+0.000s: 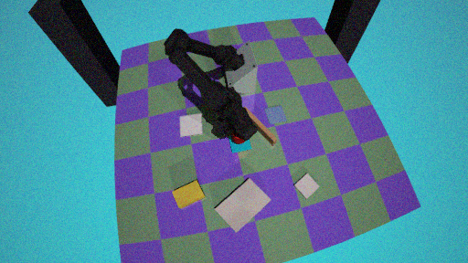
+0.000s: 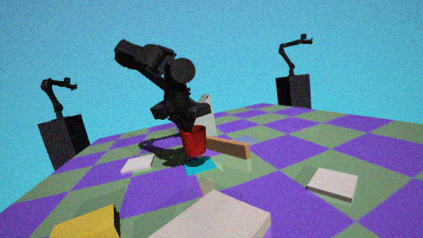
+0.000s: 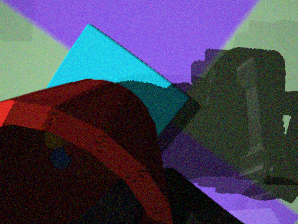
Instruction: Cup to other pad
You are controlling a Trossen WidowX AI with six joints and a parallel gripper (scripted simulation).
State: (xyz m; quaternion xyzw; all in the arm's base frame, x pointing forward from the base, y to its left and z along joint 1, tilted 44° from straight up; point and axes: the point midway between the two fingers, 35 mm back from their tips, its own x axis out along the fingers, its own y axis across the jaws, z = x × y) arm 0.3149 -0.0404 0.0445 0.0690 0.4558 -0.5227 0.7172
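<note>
Right now my gripper tip is 4 cm short of the yellow marble, 3 cm to the right of it and 2 cm above it. Round my gripper tip: red cup (2 cm to the left, 2 cm ahead); wooden block (11 cm to the left, 7 cm below, 3 cm behind); cyan pad (9 cm below, 3 cm ahead, 2 cm to the left).
</note>
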